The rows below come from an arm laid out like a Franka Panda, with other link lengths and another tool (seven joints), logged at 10 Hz.
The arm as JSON. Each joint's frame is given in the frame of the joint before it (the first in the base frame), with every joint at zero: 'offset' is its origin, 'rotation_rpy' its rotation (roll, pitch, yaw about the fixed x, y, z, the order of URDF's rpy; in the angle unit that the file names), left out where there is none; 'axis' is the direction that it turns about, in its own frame. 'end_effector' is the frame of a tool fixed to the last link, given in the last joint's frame.
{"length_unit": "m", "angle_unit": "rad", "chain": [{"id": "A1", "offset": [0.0, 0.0, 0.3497], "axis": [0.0, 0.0, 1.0]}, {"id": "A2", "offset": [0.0, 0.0, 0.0], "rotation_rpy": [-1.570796, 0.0, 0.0], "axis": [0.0, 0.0, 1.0]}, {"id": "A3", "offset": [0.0, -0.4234, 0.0], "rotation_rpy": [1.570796, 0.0, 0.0], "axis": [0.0, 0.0, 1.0]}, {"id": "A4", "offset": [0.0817, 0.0, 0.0], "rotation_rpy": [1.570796, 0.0, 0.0], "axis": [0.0, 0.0, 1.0]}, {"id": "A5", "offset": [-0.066, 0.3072, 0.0], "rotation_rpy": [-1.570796, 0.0, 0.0], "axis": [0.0, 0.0, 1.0]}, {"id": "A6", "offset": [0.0, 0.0, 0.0], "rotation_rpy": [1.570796, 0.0, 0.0], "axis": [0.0, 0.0, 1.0]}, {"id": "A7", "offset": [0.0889, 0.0, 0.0], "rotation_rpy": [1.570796, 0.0, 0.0], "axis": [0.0, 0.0, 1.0]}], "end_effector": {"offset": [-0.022, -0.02, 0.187], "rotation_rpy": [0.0, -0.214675, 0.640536]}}
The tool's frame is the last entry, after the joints.
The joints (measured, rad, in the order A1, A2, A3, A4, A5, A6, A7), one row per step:
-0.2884, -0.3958, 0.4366, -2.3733, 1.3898, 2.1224, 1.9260
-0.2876, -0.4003, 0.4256, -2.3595, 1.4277, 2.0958, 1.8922
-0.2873, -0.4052, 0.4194, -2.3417, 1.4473, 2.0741, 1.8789
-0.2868, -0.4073, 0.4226, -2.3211, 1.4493, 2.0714, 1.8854
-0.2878, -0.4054, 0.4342, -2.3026, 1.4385, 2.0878, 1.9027
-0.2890, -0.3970, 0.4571, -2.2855, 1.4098, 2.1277, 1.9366
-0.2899, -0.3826, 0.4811, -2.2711, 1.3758, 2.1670, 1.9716
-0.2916, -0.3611, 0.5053, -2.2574, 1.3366, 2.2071, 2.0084
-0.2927, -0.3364, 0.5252, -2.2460, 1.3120, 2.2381, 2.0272
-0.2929, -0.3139, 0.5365, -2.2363, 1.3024, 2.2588, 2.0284
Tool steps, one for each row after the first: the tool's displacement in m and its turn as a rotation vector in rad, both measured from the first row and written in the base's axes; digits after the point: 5 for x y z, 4 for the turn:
0.00043, 0.00308, 0.01311, 0.0381, -0.0362, 0.0161
0.00033, 0.00682, 0.02589, 0.0626, -0.0627, 0.0307
0.00135, 0.01096, 0.03607, 0.0677, -0.0780, 0.0368
0.00408, 0.01419, 0.04173, 0.0557, -0.0839, 0.0321
0.00915, 0.01731, 0.04195, 0.0232, -0.0770, 0.0157
0.01506, 0.02037, 0.03897, -0.0110, -0.0636, 0.0015
0.02287, 0.02237, 0.03360, -0.0463, -0.0453, -0.0134
0.03094, 0.02446, 0.02810, -0.0684, -0.0331, -0.0204
0.03844, 0.02533, 0.02445, -0.0773, -0.0301, -0.0226

